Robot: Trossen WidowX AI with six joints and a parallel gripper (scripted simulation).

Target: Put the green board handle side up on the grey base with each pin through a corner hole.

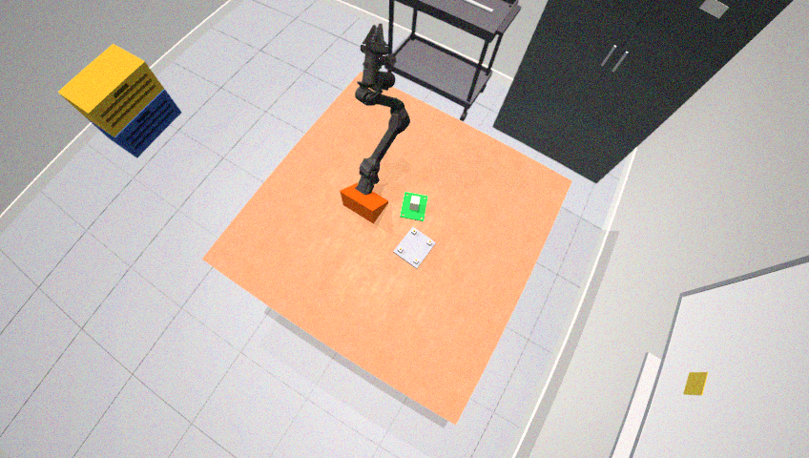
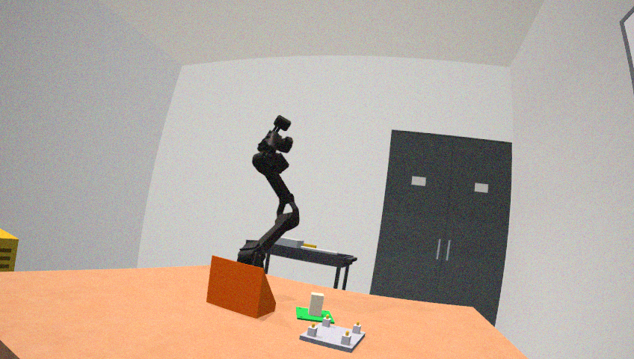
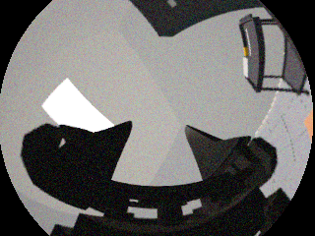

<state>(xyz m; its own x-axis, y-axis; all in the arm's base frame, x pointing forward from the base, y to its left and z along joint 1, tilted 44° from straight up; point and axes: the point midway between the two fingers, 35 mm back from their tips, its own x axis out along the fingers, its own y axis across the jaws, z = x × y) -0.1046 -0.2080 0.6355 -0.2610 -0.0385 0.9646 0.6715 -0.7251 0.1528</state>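
My gripper tip is 66 cm above the green board, 37 cm short of it and 21 cm to the left of it. Round my gripper tip: grey base: 67 cm below, 48 cm ahead, 38 cm to the right.
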